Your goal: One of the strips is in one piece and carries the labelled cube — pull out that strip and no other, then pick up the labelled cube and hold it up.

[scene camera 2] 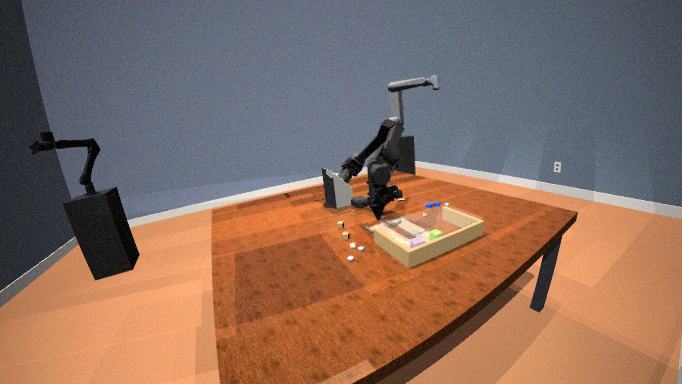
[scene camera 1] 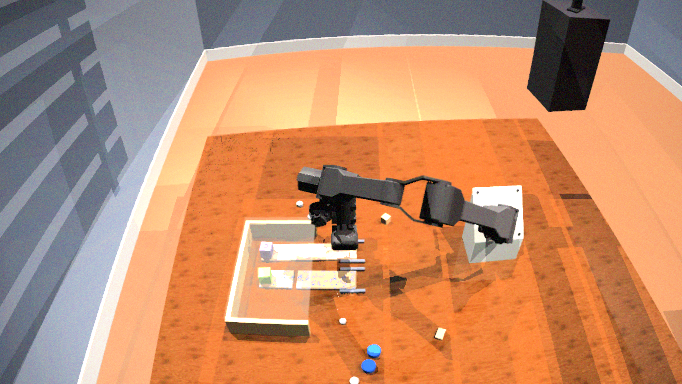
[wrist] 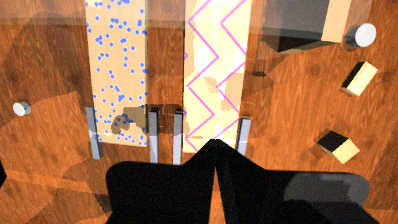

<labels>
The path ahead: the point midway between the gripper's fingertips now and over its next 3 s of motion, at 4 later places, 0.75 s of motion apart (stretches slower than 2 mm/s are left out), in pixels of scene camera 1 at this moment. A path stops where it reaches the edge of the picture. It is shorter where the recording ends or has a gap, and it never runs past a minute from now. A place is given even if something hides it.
My gripper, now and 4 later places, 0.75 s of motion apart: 344,241; 345,250; 345,250; 355,250; 367,250
</labels>
